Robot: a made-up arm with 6 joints. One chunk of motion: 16 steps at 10 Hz.
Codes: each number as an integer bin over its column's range. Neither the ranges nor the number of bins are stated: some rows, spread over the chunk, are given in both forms.
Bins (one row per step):
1: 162 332 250 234 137 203
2: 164 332 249 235 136 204
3: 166 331 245 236 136 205
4: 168 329 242 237 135 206
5: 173 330 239 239 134 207
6: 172 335 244 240 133 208
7: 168 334 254 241 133 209
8: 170 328 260 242 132 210
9: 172 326 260 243 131 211
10: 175 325 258 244 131 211
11: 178 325 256 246 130 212
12: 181 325 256 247 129 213
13: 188 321 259 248 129 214
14: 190 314 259 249 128 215
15: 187 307 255 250 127 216
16: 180 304 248 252 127 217
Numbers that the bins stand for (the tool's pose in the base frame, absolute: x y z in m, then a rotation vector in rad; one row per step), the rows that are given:
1: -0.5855 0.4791 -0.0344 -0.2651 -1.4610 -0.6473
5: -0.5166 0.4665 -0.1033 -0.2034 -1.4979 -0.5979
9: -0.5229 0.4415 0.0282 -0.1541 -1.5349 -0.5486
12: -0.4665 0.4352 0.0031 -0.1048 -1.5596 -0.5240
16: -0.4728 0.3037 -0.0470 -0.0432 -1.5842 -0.4747
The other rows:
2: -0.5730 0.4791 -0.0407 -0.2527 -1.4733 -0.6349
3: -0.5605 0.4728 -0.0658 -0.2404 -1.4733 -0.6226
4: -0.5479 0.4603 -0.0845 -0.2281 -1.4856 -0.6103
6: -0.5229 0.4978 -0.0720 -0.1911 -1.5103 -0.5856
7: -0.5479 0.4916 -0.0094 -0.1788 -1.5103 -0.5733
8: -0.5354 0.4540 0.0282 -0.1664 -1.5226 -0.5610
10: -0.5041 0.4352 0.0157 -0.1418 -1.5349 -0.5486
11: -0.4853 0.4352 0.0031 -0.1171 -1.5473 -0.5363
13: -0.4227 0.4102 0.0219 -0.0925 -1.5596 -0.5116
14: -0.4102 0.3663 0.0219 -0.0801 -1.5719 -0.4993
15: -0.4290 0.3225 -0.0031 -0.0678 -1.5842 -0.4870

